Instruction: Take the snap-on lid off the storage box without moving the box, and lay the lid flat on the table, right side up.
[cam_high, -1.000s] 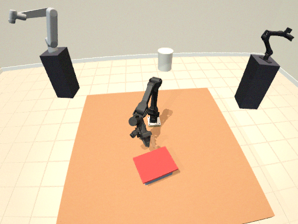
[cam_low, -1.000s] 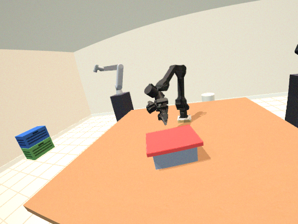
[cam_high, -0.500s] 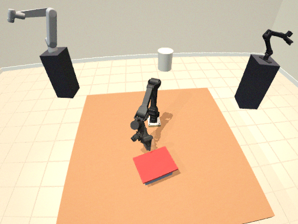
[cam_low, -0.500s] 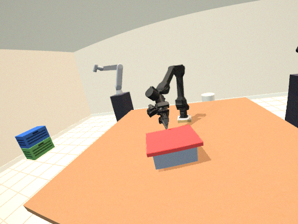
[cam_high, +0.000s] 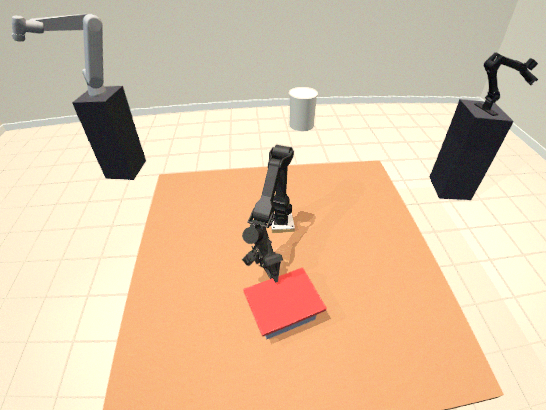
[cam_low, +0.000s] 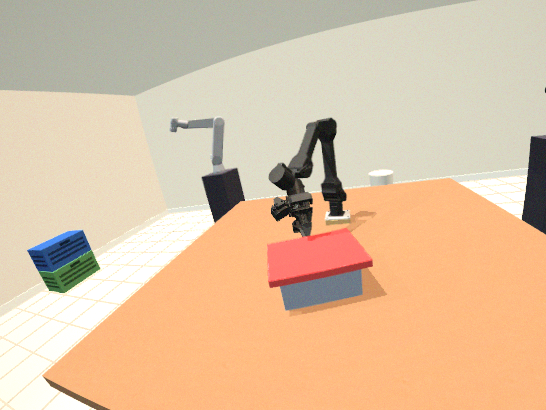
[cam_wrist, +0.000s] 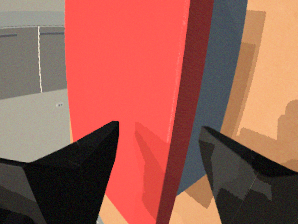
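Right now my gripper tip is 7 cm short of the red lid and 4 cm to the right of it. From my gripper tip the other things lie so: grey-blue storage box 7 cm ahead, 5 cm below, 4 cm to the left.
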